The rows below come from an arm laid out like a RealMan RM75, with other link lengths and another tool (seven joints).
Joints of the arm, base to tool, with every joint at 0 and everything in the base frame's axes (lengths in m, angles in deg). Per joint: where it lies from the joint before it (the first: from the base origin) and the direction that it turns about. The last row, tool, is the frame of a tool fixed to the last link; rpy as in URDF.
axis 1: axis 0 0 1 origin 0.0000 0.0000 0.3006
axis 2: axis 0 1 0 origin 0.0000 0.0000 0.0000
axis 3: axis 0 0 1 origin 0.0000 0.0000 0.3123
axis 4: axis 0 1 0 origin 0.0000 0.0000 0.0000
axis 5: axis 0 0 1 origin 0.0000 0.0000 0.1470
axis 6: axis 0 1 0 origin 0.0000 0.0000 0.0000
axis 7: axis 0 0 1 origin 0.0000 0.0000 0.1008
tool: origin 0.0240 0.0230 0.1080 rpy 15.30 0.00 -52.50
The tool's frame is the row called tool.
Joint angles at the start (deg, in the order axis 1, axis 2, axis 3, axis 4, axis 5, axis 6, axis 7):
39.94, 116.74, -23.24, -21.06, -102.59, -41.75, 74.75
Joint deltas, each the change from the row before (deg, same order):
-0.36, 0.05, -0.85, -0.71, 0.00, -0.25, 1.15
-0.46, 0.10, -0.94, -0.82, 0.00, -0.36, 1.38
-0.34, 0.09, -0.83, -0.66, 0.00, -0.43, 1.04
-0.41, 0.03, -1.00, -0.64, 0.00, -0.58, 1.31
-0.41, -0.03, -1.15, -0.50, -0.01, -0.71, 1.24
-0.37, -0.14, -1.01, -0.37, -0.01, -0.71, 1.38
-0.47, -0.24, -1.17, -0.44, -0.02, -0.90, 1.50
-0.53, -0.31, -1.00, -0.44, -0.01, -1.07, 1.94
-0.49, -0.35, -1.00, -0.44, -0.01, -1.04, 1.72
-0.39, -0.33, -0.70, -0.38, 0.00, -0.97, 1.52
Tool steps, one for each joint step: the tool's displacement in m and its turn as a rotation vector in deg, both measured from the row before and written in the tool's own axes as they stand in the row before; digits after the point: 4 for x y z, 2 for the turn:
0.0004, -0.0003, -0.0014, -0.15, -0.01, 0.26
0.0003, 0.0001, -0.0019, -0.21, -0.02, 0.44
-0.0006, 0.0006, -0.0015, -0.30, -0.21, 0.28
-0.0006, 0.0009, -0.0020, -0.47, -0.24, 0.45
-0.0008, 0.0017, -0.0024, -0.73, -0.35, 0.35
-0.0006, 0.0010, -0.0022, -0.68, -0.24, 0.57
-0.0003, 0.0007, -0.0028, -0.80, -0.29, 0.53
-0.0003, 0.0000, -0.0033, -0.76, -0.18, 1.07
-0.0002, -0.0003, -0.0031, -0.76, -0.21, 0.82
-0.0005, -0.0008, -0.0026, -0.59, -0.20, 0.84

